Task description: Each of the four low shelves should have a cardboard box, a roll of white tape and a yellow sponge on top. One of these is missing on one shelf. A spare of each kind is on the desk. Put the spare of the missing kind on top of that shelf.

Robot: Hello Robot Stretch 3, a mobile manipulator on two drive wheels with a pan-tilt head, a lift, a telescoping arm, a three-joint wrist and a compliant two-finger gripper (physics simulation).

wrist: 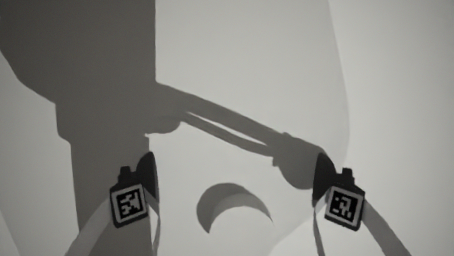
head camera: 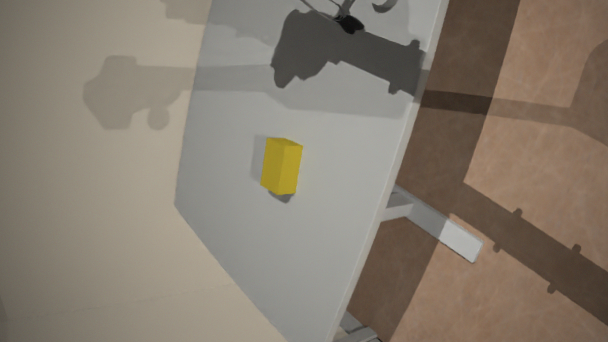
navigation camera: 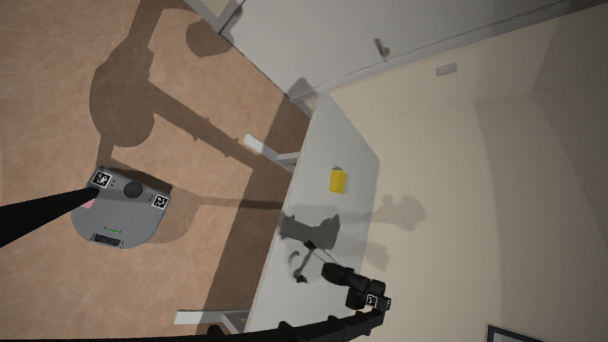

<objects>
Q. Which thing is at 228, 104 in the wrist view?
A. A desk.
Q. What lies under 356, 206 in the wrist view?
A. My gripper.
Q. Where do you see a desk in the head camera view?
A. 351, 100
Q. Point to a yellow sponge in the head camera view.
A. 282, 157
</objects>
